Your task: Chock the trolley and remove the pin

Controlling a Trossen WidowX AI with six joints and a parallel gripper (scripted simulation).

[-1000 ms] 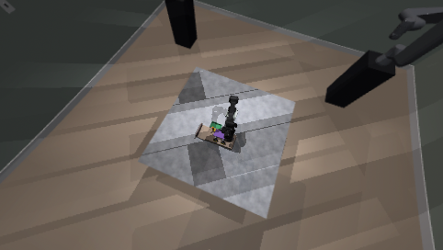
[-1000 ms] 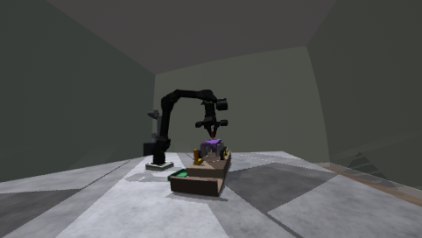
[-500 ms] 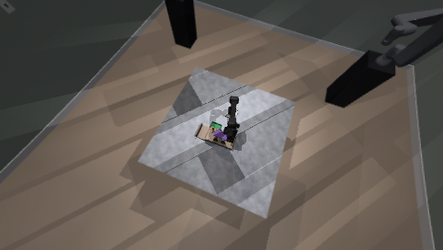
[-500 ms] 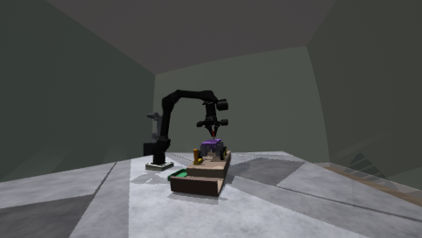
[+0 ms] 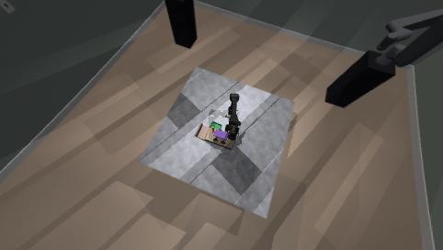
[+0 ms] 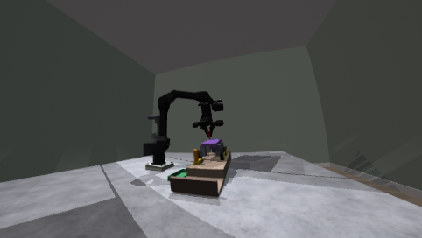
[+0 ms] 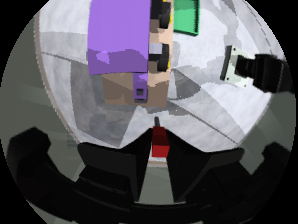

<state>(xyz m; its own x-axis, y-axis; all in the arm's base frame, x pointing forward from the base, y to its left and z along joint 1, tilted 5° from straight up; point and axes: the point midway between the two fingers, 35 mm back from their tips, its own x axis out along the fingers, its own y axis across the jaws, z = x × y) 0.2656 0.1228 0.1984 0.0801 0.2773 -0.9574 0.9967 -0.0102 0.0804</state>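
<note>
My gripper tip is now 23 cm to the left of the green tray, 18 cm above it and 7 cm past it. The rest, counted from my gripper tip: wooden ramp (13 cm to the right, 13 cm below, 5 cm ahead); then red-headed stop pin (right at my gripper tip); then purple trolley (13 cm to the right, 6 cm below, 5 cm ahead).
</note>
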